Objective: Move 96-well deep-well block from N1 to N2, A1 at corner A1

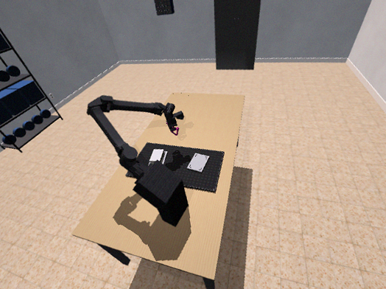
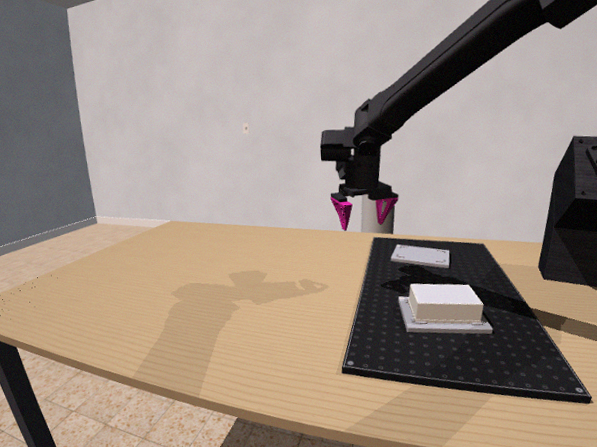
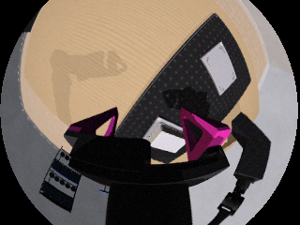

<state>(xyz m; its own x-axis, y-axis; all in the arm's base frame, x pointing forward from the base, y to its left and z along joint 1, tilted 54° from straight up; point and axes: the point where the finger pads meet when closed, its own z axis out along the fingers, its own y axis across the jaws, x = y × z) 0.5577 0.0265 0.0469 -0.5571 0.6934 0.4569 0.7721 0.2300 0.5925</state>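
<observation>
Now: the white deep-well block 180 mm behind my hand, 130 mm below it and 110 mm to the left of it.
</observation>
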